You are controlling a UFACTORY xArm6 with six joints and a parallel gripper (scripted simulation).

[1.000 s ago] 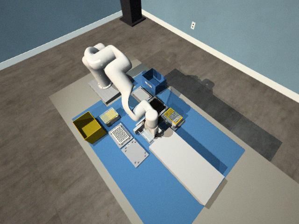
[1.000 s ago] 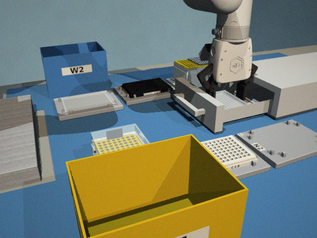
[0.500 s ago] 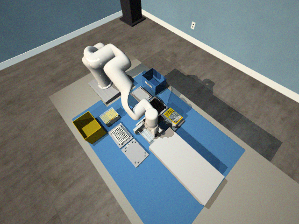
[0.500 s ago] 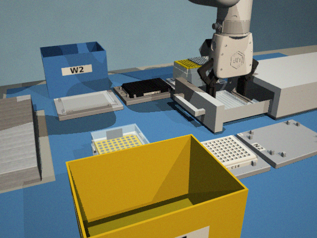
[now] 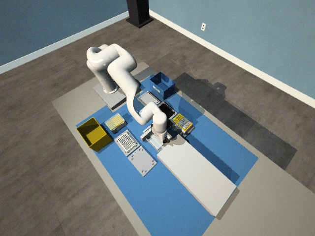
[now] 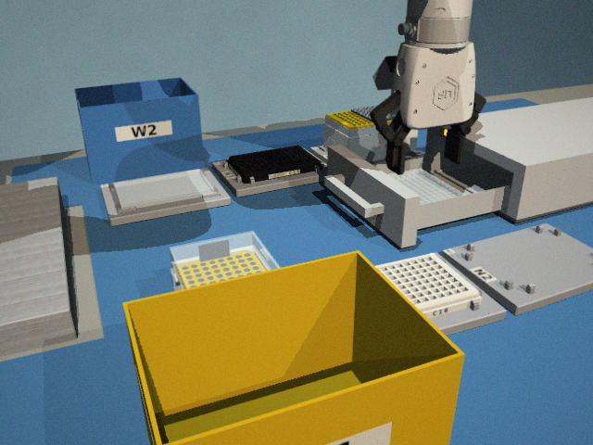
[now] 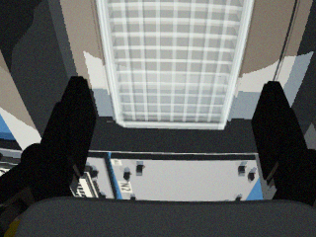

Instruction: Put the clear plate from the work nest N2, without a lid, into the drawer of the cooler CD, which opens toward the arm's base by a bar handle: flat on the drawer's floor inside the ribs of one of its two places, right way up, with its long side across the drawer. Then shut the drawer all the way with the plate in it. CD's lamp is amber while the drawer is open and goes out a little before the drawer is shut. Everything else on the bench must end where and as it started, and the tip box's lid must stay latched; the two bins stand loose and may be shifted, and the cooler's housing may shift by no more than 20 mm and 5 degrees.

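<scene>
Now: the clear plate 50 mm below my hand. Round my hand: cooler CD (160 mm ahead, 40 mm below, 10 mm to the right); then drawer (40 mm below, 40 mm ahead); then yellow rack (190 mm to the left, 30 mm ahead, 10 mm below).
</scene>
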